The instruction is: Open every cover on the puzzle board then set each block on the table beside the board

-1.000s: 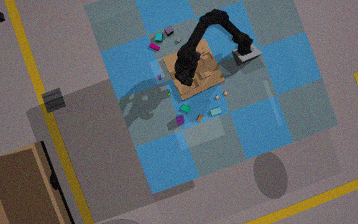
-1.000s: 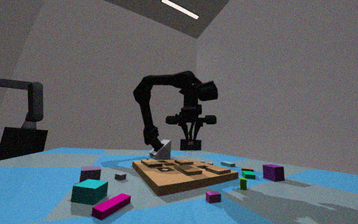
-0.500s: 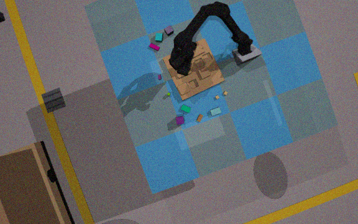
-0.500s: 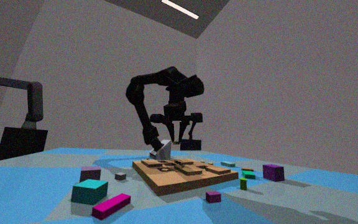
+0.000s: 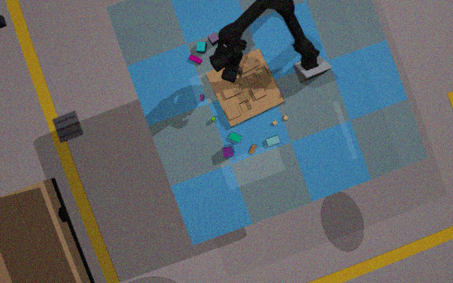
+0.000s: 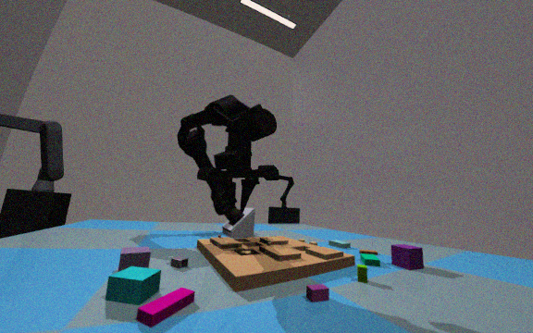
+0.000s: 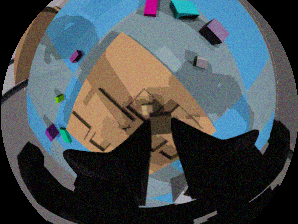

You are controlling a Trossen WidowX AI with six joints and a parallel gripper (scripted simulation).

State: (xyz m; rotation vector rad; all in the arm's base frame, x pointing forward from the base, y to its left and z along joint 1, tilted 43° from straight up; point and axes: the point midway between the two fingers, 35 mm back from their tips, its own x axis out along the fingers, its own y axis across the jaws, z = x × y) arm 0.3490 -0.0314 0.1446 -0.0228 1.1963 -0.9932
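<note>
My gripper tip is 10 mm past the grey block, 110 mm to the left of it and 100 mm above it. The rest, counted from my gripper tip: magenta block: 190 mm ahead, 60 mm to the left, 100 mm below; then magenta bar: 150 mm ahead, 130 mm to the right, 110 mm below; then teal cube: 100 mm ahead, 170 mm to the right, 100 mm below.
</note>
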